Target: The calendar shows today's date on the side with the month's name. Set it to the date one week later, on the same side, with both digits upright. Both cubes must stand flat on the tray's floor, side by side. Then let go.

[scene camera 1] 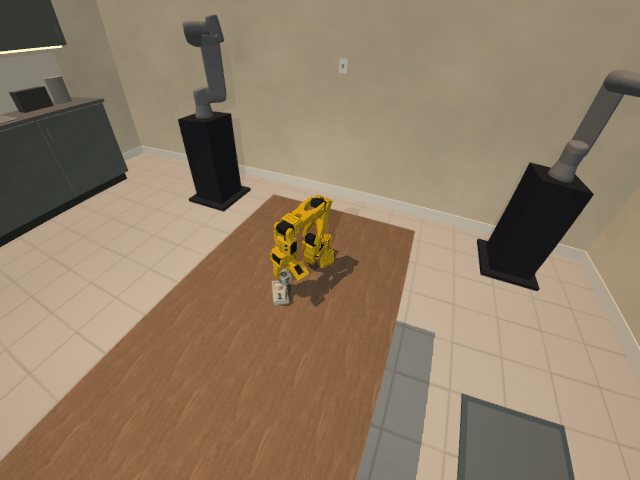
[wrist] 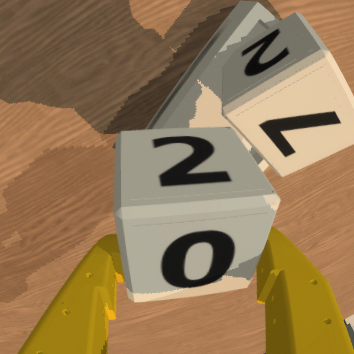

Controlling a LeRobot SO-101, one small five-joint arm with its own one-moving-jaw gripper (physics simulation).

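Observation:
My gripper (scene camera 1: 285, 274) (wrist: 192, 245) is shut on a grey-white cube (scene camera 1: 284, 279) (wrist: 197, 197), its jaws on the cube's two sides. In the wrist view this cube shows a 2 on its upper face and a 0 on its near face, both upright in that view. The other cube (wrist: 295, 105) is at the upper right of the wrist view, turned, with a 2 on its shaded face and a 7 on its lit face. Part of the grey tray (wrist: 182, 100) shows behind the held cube. In the scene view a 1 (scene camera 1: 279, 296) shows on the calendar's front. The month's name is not readable.
The calendar stands on the long wooden table top (scene camera 1: 222, 372), close in front of the yellow arm (scene camera 1: 293, 219). Grey arms on black pedestals (scene camera 1: 210, 160) (scene camera 1: 532, 222) stand off the table. A small pale edge shows at the wrist view's lower right.

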